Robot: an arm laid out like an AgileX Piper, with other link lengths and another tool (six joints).
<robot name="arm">
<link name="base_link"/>
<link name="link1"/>
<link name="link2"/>
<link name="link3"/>
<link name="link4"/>
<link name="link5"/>
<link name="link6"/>
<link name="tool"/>
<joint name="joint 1" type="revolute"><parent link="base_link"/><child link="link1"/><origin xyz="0.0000 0.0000 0.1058" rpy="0.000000 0.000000 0.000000"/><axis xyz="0 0 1"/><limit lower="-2.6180" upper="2.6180"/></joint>
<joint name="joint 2" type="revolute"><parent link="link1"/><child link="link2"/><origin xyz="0.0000 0.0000 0.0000" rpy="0.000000 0.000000 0.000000"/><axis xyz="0 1 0"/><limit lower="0.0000" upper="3.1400"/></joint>
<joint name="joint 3" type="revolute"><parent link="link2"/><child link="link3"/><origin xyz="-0.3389 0.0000 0.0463" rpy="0.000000 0.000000 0.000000"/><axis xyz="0 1 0"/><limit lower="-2.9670" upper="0.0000"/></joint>
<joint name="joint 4" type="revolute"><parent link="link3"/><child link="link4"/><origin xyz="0.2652 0.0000 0.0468" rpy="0.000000 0.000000 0.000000"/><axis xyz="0.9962 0 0.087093"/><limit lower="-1.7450" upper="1.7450"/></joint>
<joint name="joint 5" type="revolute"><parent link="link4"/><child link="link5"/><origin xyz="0.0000 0.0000 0.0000" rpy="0.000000 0.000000 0.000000"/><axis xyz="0 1 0"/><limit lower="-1.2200" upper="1.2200"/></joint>
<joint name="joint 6" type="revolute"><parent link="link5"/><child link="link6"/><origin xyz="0.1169 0.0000 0.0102" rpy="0.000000 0.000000 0.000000"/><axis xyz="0.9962 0 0.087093"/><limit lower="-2.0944" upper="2.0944"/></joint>
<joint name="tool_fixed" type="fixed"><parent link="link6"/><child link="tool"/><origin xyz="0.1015 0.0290 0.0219" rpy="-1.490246 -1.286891 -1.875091"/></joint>
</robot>
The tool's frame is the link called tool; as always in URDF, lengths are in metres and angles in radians.
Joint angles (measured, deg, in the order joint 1, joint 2, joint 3, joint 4, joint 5, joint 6), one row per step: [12.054 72.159 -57.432 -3.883 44.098 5.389]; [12.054 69.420 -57.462 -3.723 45.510 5.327]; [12.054 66.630 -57.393 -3.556 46.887 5.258]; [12.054 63.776 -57.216 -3.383 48.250 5.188]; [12.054 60.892 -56.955 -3.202 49.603 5.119]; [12.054 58.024 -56.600 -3.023 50.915 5.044]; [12.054 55.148 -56.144 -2.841 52.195 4.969]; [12.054 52.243 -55.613 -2.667 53.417 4.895]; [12.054 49.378 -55.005 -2.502 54.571 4.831]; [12.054 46.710 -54.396 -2.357 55.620 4.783]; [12.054 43.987 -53.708 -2.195 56.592 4.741]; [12.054 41.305 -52.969 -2.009 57.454 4.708]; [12.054 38.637 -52.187 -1.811 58.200 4.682]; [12.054 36.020 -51.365 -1.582 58.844 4.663]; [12.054 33.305 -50.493 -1.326 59.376 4.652]
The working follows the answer.
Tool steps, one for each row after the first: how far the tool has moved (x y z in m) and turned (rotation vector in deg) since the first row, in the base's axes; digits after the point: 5 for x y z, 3 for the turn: [-0.01104 -0.00221 0.01321 0.389 -1.305 -0.066]; [-0.02294 -0.00454 0.02542 0.782 -2.595 -0.116]; [-0.03575 -0.00702 0.03654 1.178 -3.853 -0.153]; [-0.04921 -0.00958 0.04646 1.576 -5.066 -0.181]; [-0.06303 -0.01219 0.05493 1.957 -6.211 -0.190]; [-0.07720 -0.01484 0.06198 2.329 -7.296 -0.187]; [-0.09158 -0.01753 0.06797 2.697 -8.393 -0.172]; [-0.10582 -0.02018 0.07260 3.054 -9.444 -0.152]; [-0.11906 -0.02266 0.07598 3.381 -10.405 -0.135]; [-0.13237 -0.02508 0.07854 3.739 -11.415 -0.108]; [-0.14523 -0.02730 0.08026 4.129 -12.436 -0.071]; [-0.15767 -0.02937 0.08135 4.545 -13.512 -0.024]; [-0.16957 -0.03121 0.08172 4.997 -14.591 0.036]; [-0.18145 -0.03295 0.08183 5.511 -15.820 0.112]
Tool pose at each row, in the base's axes (x y z in m, rotation vector in deg; rounded; the steps above come from the unrounded poses): [0.33955 0.09088 0.25024 165.291 -16.198 51.766]; [0.32851 0.08867 0.26344 165.124 -16.614 53.718]; [0.31660 0.08634 0.27566 164.950 -17.007 55.655]; [0.30380 0.08386 0.28678 164.775 -17.382 57.550]; [0.29033 0.08129 0.29670 164.604 -17.739 59.383]; [0.27652 0.07868 0.30517 164.434 -18.055 61.120]; [0.26235 0.07604 0.31222 164.272 -18.344 62.771]; [0.24797 0.07335 0.31821 164.088 -18.613 64.445]; [0.23373 0.07070 0.32284 163.902 -18.866 66.051]; [0.22048 0.06822 0.32621 163.719 -19.098 67.523]; [0.20718 0.06580 0.32878 163.528 -19.337 69.074]; [0.19432 0.06358 0.33050 163.349 -19.580 70.652]; [0.18187 0.06150 0.33159 163.153 -19.827 72.320]; [0.16997 0.05966 0.33196 -162.772 20.048 -73.915]; [0.15810 0.05793 0.33207 -161.417 20.176 -75.310]

